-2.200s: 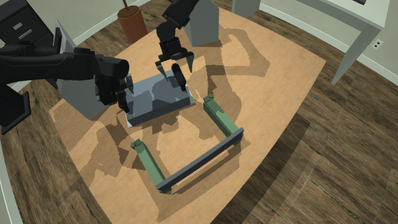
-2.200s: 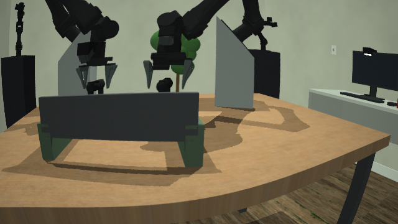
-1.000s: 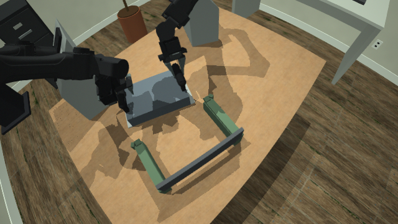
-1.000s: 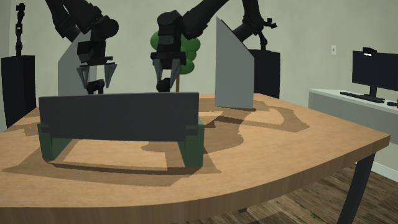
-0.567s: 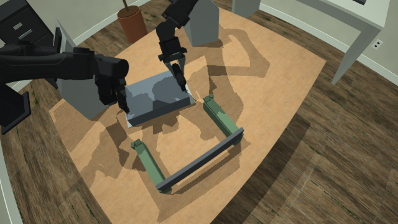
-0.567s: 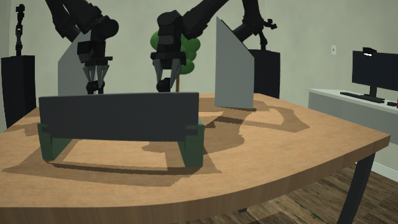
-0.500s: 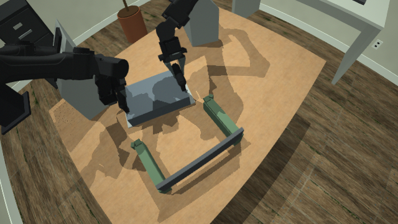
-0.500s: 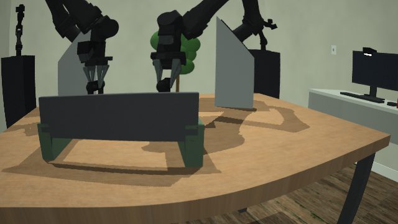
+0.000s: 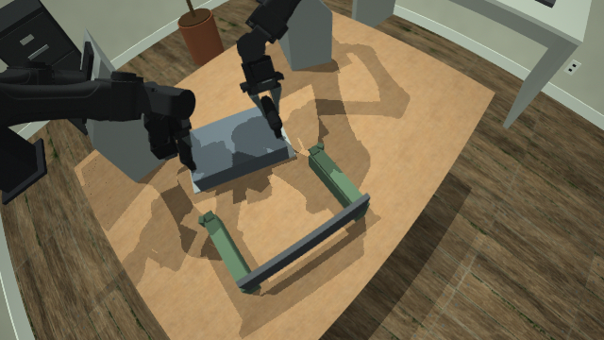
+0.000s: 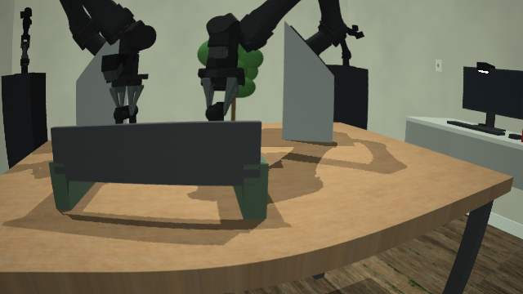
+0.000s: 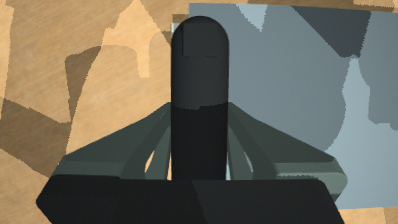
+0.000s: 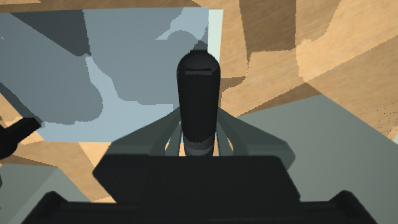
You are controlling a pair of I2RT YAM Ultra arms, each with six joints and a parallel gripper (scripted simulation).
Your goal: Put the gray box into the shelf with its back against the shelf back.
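Right now my right hand is 11 cm to the right of the gray box, 5 cm above it and 3 cm short of it. Also, from my right hand: dark back panel: 38 cm ahead, 9 cm to the left, 2 cm below.
The gray box is 4 cm behind my left hand, 11 cm to the right of it and 5 cm below it. Round my left hand: dark back panel 31 cm ahead, 14 cm to the right, 2 cm below.
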